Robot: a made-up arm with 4 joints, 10 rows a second.
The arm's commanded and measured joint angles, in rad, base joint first. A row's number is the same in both.
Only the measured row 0 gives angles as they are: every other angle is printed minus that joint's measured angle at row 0.
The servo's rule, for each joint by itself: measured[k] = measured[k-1] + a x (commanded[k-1-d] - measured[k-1]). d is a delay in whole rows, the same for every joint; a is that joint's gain. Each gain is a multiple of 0.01, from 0.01 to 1. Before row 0 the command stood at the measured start. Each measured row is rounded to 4 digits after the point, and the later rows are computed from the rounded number. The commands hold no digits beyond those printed.
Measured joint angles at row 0:
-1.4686 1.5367 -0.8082 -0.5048
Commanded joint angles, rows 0 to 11:
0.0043 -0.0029 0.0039 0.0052
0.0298 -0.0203 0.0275 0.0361
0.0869 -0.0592 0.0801 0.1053
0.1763 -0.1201 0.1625 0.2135
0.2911 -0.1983 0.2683 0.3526
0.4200 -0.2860 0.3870 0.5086
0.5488 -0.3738 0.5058 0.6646
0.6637 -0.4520 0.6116 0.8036
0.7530 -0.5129 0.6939 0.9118
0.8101 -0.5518 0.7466 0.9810
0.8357 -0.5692 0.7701 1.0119
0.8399 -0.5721 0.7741 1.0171
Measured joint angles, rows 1 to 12:
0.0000 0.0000 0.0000 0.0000
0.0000 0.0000 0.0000 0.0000
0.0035 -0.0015 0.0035 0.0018
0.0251 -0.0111 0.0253 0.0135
0.0758 -0.0356 0.0752 0.0447
0.1582 -0.0787 0.1546 0.1021
0.2672 -0.1397 0.2581 0.1873
0.3925 -0.2143 0.3754 0.2965
0.5207 -0.2956 0.4941 0.4217
0.6380 -0.3754 0.6010 0.5515
0.7323 -0.4455 0.6855 0.6740
0.7961 -0.4997 0.7411 0.7784
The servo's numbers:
d 2
a 0.82 0.51 0.91 0.34

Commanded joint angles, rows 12 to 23:
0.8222 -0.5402 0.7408 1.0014
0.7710 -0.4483 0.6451 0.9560
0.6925 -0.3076 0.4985 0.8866
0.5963 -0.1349 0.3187 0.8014
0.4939 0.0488 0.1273 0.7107
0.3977 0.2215 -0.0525 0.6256
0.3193 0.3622 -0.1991 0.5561
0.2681 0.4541 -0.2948 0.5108
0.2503 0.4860 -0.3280 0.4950
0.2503 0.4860 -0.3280 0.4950
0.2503 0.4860 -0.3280 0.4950
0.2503 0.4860 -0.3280 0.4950
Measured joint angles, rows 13 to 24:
0.8286 -0.5351 0.7675 0.8578
0.8379 -0.5540 0.7735 0.9120
0.8250 -0.5470 0.7437 0.9424
0.7807 -0.4967 0.6540 0.9470
0.7084 -0.4003 0.5125 0.9265
0.6165 -0.2649 0.3361 0.8840
0.5160 -0.1049 0.1461 0.8251
0.4190 0.0616 -0.0346 0.7573
0.3372 0.2149 -0.1843 0.6889
0.2805 0.3369 -0.2849 0.6283
0.2557 0.4129 -0.3241 0.5830
0.2513 0.4502 -0.3276 0.5531

